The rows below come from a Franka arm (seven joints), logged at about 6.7 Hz.
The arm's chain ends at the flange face. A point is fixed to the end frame.
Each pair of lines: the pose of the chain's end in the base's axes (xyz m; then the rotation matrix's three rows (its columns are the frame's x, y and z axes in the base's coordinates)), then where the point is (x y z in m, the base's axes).
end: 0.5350 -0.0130 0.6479; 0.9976 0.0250 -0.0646; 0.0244 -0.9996 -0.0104; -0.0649 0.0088 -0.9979
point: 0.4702 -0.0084 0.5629
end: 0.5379 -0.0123 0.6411; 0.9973 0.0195 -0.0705; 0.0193 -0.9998 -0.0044; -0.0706 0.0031 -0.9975
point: 0.4726 -0.0068 0.5565
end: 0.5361 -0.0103 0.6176; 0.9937 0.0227 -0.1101; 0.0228 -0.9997 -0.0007; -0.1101 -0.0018 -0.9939
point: 0.4675 -0.0047 0.5357
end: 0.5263 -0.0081 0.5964; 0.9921 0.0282 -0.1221; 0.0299 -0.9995 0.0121; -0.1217 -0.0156 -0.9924
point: 0.4567 -0.0018 0.5154
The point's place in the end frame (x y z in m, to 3 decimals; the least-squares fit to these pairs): -0.059 -0.007 0.089
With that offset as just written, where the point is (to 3 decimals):
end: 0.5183 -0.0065 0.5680; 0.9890 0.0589 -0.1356; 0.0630 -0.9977 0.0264; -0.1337 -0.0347 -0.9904
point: 0.447 -0.001 0.488
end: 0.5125 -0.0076 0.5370; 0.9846 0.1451 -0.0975; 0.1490 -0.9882 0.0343; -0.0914 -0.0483 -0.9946
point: 0.445 -0.006 0.454
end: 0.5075 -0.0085 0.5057; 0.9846 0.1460 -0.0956; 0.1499 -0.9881 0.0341; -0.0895 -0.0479 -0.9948
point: 0.440 -0.007 0.423
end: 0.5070 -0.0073 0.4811; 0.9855 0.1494 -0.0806; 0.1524 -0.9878 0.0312; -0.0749 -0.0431 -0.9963
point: 0.441 -0.007 0.397
